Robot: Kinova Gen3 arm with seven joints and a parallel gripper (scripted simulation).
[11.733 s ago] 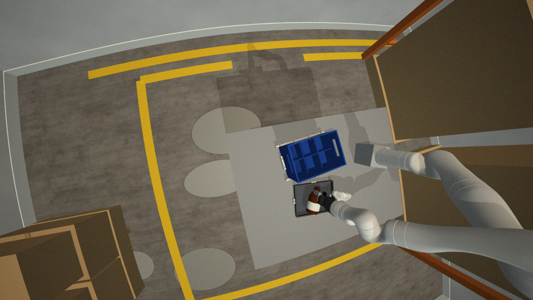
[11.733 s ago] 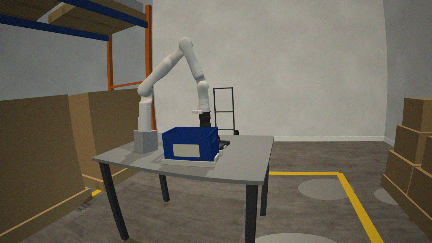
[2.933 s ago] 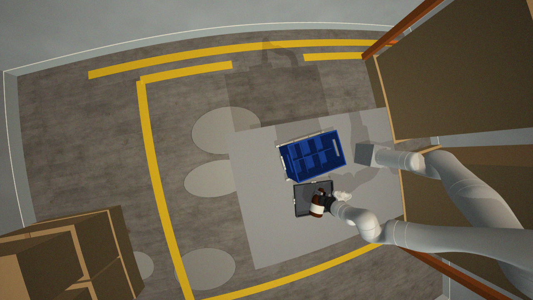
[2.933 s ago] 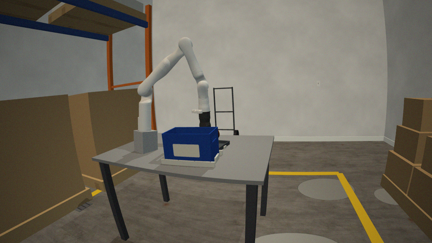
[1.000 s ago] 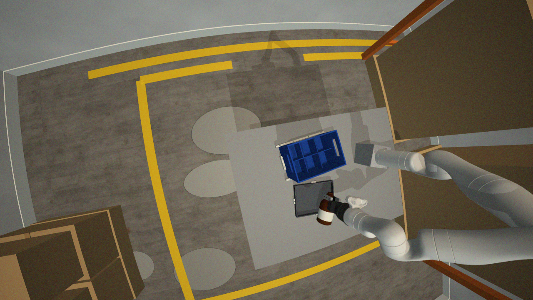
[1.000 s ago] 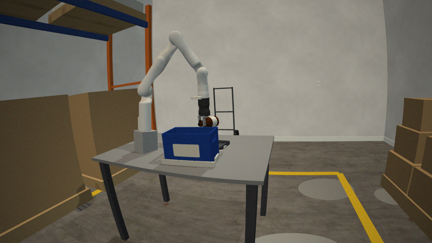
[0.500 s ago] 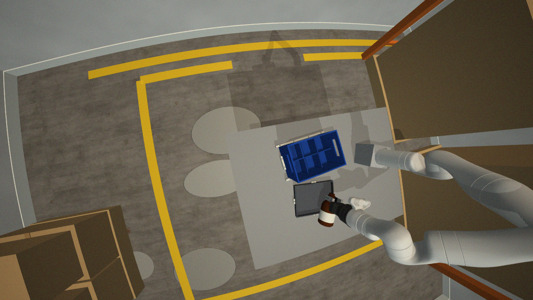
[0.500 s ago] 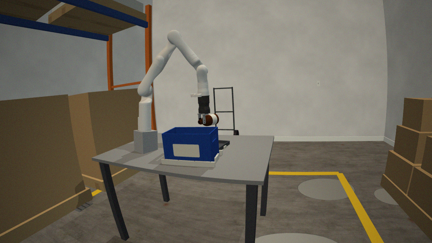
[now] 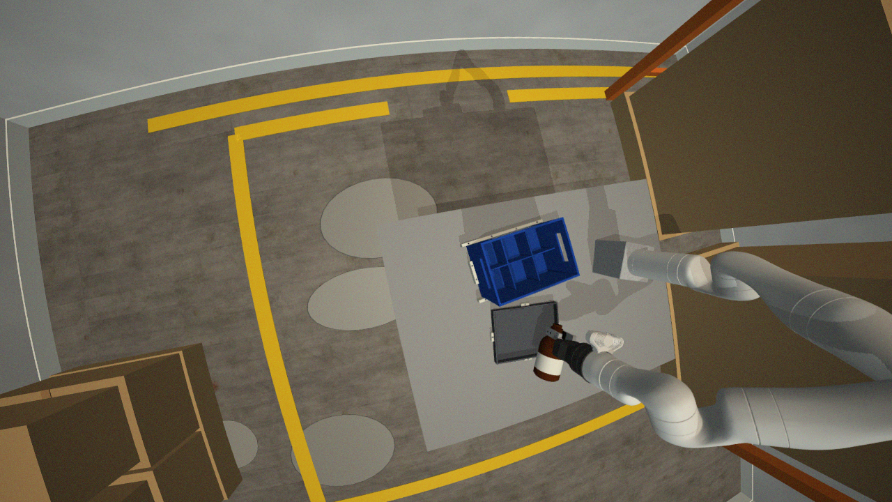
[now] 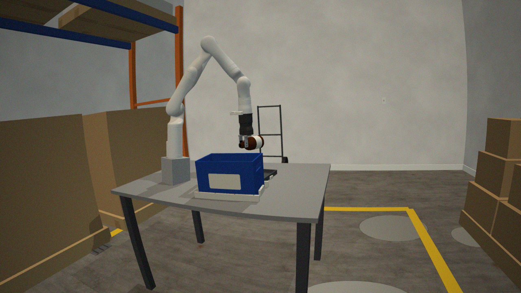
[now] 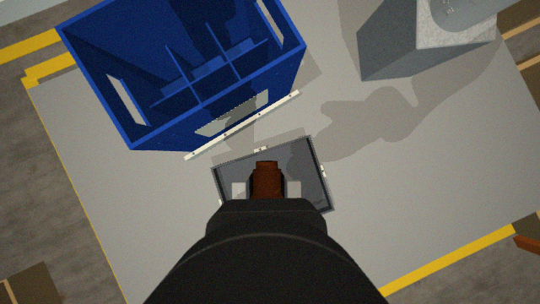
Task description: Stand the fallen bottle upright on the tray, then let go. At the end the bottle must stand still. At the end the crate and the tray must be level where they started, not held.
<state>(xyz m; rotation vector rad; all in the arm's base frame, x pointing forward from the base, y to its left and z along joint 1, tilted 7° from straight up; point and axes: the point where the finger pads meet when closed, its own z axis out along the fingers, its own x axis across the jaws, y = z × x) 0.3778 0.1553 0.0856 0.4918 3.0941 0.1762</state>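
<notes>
The brown bottle lies 2 cm ahead of my hand, 5 cm to the left of it and 1 cm below it. From my hand the other things lie so: dark grey tray: 5 cm to the left, 19 cm below; blue crate: 4 cm ahead, 21 cm to the right, 12 cm below.
</notes>
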